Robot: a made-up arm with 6 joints.
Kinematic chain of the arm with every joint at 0, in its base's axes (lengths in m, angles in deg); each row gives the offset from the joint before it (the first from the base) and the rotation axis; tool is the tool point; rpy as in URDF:
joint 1: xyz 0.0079 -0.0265 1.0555 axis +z
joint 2: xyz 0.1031 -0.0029 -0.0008 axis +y
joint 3: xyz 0 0.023 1.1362 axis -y
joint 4: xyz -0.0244 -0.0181 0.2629 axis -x
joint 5: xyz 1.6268 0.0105 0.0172 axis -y
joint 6: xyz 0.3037 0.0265 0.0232 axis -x
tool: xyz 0.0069 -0.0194 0.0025 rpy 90 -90 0
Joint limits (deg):
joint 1: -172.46..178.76
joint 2: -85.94..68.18
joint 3: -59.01..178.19
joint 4: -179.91..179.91
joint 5: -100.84..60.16
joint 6: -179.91..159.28
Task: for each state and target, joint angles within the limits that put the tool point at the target. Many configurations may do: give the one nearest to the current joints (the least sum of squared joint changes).
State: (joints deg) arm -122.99 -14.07 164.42 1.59 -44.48 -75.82
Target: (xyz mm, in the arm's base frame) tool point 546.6 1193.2 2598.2
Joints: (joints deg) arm -113.07 12.69 178.19 3.11 -64.38 -76.08
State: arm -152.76 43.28 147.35 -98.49 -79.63 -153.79
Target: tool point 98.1 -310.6 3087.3
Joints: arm -149.20 53.37 166.49 -94.48 -89.45 -153.33
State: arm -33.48 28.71 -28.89 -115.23 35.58 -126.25
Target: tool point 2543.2 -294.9 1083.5
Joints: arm -2.52 40.42 6.71 -111.39 24.63 -126.26
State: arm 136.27 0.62 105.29 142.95 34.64 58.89
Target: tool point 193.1 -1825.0 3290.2
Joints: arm 99.52 -26.48 109.69 138.53 28.93 58.43
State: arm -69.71 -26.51 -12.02 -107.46 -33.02 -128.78
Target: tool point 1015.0 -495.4 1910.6
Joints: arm -35.49 -48.68 -56.07 -98.92 -48.37 -127.66
